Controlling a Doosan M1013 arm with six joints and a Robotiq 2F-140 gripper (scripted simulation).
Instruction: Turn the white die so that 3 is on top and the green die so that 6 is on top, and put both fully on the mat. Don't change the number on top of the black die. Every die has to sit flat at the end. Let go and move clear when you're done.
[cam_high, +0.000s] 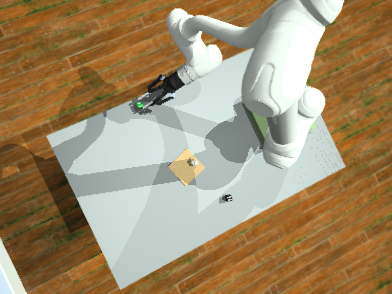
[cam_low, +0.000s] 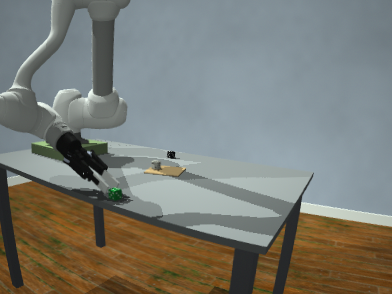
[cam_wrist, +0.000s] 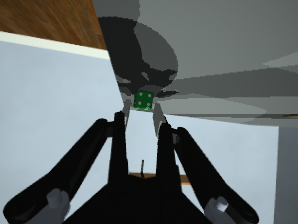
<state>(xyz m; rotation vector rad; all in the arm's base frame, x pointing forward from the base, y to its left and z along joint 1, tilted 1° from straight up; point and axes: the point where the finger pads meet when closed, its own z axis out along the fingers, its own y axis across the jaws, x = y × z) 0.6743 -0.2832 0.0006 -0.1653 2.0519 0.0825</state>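
The green die is 40 mm ahead of my hand, 10 mm to the left of it and 30 mm below it. From my hand the other things lie so: white die 130 mm behind, 380 mm to the left, 30 mm below; black die 240 mm behind, 620 mm to the left, 30 mm below; tan mat 80 mm behind, 390 mm to the left, 40 mm below.
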